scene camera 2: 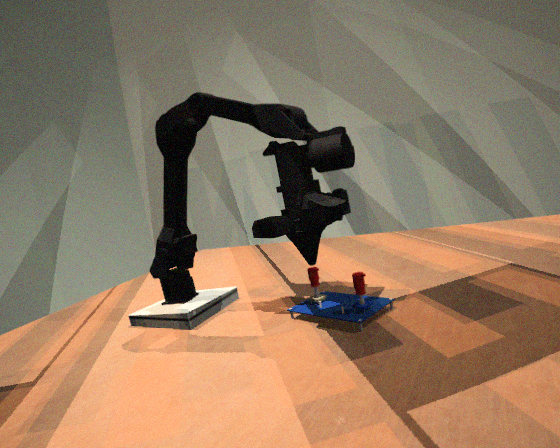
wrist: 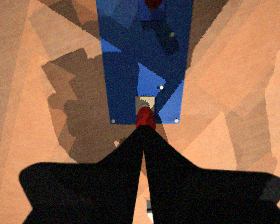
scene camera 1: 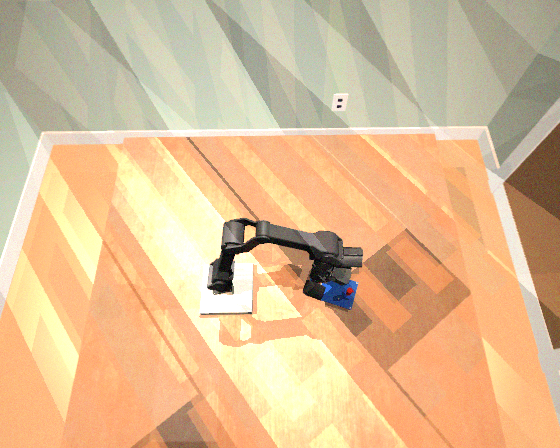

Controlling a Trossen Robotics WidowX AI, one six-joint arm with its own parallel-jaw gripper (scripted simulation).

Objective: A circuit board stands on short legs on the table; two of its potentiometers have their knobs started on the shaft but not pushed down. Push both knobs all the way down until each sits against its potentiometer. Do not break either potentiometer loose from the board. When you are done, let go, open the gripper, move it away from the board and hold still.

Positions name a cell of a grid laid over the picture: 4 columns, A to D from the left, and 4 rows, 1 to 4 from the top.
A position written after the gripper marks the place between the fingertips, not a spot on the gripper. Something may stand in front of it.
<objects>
The gripper shows in scene camera 2 (C3), in the wrist view (C3) and in scene camera 1 (C3).
</objects>
